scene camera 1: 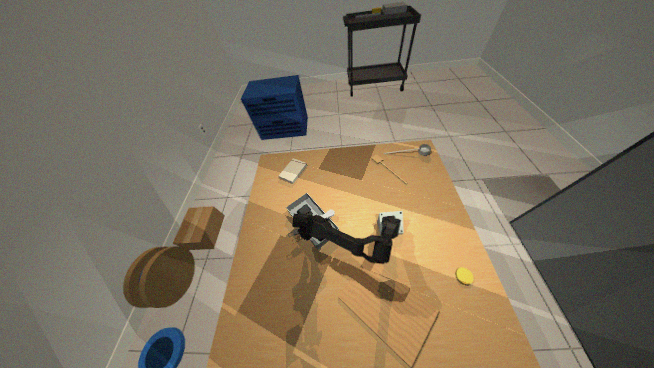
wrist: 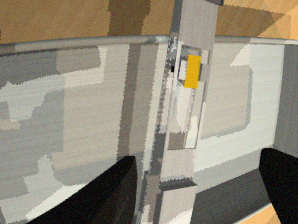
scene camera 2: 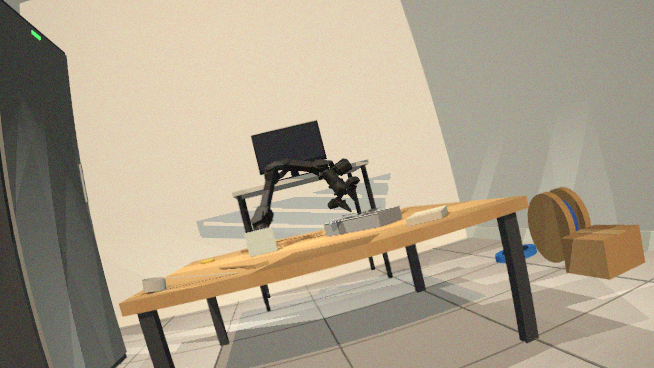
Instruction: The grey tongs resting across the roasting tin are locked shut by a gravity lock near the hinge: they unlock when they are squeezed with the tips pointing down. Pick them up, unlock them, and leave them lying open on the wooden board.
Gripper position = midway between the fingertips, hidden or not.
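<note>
The gripper [wrist: 199, 162] is visible, and so is a grey roasting tin [wrist: 81, 104]. A wooden board [scene camera 1: 399, 316] is also part of what can be seen.
</note>
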